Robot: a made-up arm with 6 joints.
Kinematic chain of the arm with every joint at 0, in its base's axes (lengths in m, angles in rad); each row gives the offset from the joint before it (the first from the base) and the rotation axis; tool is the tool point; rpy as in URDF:
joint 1: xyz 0 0 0.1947 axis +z
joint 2: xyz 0 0 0 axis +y
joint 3: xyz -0.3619 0 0.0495 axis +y
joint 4: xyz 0.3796 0 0.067 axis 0.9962 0 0.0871
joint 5: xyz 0 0 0 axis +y
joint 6: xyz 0.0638 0 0.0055 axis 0.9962 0 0.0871
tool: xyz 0 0 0 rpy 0 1.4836 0
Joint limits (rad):
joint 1: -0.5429..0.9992
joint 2: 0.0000..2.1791
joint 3: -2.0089..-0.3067
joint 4: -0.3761..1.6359
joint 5: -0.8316..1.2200
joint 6: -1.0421..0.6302
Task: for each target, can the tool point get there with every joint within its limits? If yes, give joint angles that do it. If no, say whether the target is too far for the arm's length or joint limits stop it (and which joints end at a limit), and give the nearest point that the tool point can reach.
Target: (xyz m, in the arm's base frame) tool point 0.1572 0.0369 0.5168
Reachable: yes | joints 0.0886 0.6667 -0.7598 0.4326 1.0167 -0.4068
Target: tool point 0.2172 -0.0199 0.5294
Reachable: yes | joints -0.0957 0.7625 -0.7266 0.1273 0.1202 -0.0341
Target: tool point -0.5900 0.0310 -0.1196
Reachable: no: joint limits stop it (at a limit: joint 1, joint 2, joint 3) | nearest point 0.0470 0.1553 0.0636 | short by 0.674 m
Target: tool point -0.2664 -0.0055 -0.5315
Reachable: no: joint limits stop it (at a limit: joint 1, joint 2, joint 3) | nearest point 0.0750 0.1521 0.0279 | short by 0.674 m
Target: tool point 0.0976 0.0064 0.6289
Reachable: yes | joints -0.4073 0.5421 -0.9323 1.1084 0.8896 -0.0656
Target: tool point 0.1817 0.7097 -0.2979
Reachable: no: too far | nearest point 0.2326 0.4118 0.0812 | short by 0.485 m
